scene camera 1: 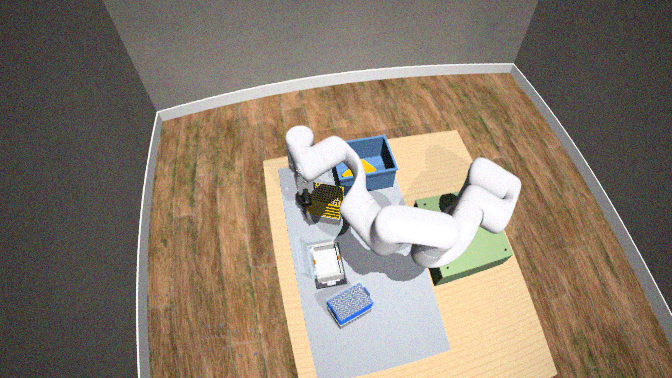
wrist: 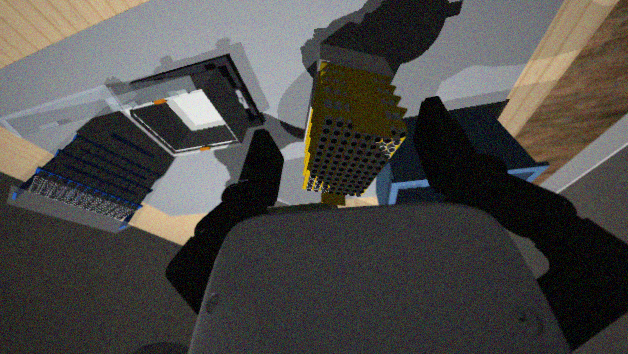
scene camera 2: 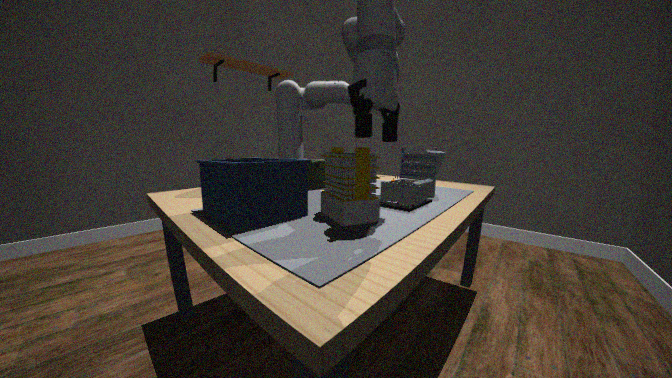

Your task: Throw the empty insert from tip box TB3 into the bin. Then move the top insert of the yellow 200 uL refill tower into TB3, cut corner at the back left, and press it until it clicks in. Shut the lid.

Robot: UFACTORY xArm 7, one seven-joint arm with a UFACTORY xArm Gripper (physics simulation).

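Observation:
The yellow refill tower (scene camera 1: 325,204) (scene camera 2: 365,172) (wrist: 350,150) stands upright in its pale base, with several stacked inserts. My gripper (scene camera 1: 304,198) (scene camera 2: 376,138) (wrist: 340,132) is open and empty. It hangs above the tower, off towards one side of it in the scene views; no finger touches it. The open tip box (scene camera 1: 331,280) (scene camera 2: 407,193) (wrist: 222,145) stands apart from the tower, with no insert showing in it; its label is not legible. Its clear lid (scene camera 1: 304,257) (wrist: 60,111) is swung open. A yellow insert (scene camera 1: 361,168) lies tilted in the blue bin (scene camera 1: 382,181) (scene camera 2: 255,192) (wrist: 537,172).
A blue refill tower (scene camera 1: 350,302) (wrist: 100,165) stands beyond the tip box, away from the yellow tower. A green block (scene camera 1: 477,252) lies by the arm's base. The grey mat (scene camera 1: 390,330) lies on the wooden table. A wall shelf (scene camera 2: 245,66) shows at the back.

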